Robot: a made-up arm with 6 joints.
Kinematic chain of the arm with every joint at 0, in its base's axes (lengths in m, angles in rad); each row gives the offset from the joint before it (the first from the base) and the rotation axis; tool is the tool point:
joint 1: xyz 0 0 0.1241 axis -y
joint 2: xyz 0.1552 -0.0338 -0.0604 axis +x
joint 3: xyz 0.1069 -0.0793 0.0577 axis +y
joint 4: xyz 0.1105 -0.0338 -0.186 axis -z
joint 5: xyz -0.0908 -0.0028 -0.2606 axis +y
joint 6: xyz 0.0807 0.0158 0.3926 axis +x
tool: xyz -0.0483 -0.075 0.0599
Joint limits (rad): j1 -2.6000..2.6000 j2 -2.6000..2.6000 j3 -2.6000..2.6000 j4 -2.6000..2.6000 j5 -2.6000..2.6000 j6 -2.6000..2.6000
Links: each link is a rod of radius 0.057 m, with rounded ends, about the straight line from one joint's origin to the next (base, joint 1, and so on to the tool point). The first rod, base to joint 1, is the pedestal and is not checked.
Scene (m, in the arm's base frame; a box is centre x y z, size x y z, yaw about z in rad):
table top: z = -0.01
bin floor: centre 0.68 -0.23 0 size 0.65 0.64 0.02 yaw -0.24
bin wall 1: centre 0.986 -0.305 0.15 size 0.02 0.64 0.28 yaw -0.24
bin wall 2: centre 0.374 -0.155 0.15 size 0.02 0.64 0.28 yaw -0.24
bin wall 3: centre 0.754 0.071 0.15 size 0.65 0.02 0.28 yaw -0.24
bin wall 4: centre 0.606 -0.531 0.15 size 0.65 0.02 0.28 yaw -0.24
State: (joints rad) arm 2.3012 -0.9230 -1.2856 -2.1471 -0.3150 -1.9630
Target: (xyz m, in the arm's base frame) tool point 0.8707 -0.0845 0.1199
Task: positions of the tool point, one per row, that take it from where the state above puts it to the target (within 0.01 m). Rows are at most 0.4 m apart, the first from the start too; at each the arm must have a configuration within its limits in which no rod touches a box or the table.
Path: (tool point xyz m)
1: -0.4616 -0.2457 0.2583
2: -0.3720 -0.4179 0.4040
3: -0.1556 -0.5535 0.5329
4: 0.1576 -0.6036 0.5814
5: 0.4915 -0.5379 0.5125
6: 0.7529 -0.3550 0.3383
7: 0.8707 -0.0845 0.1199

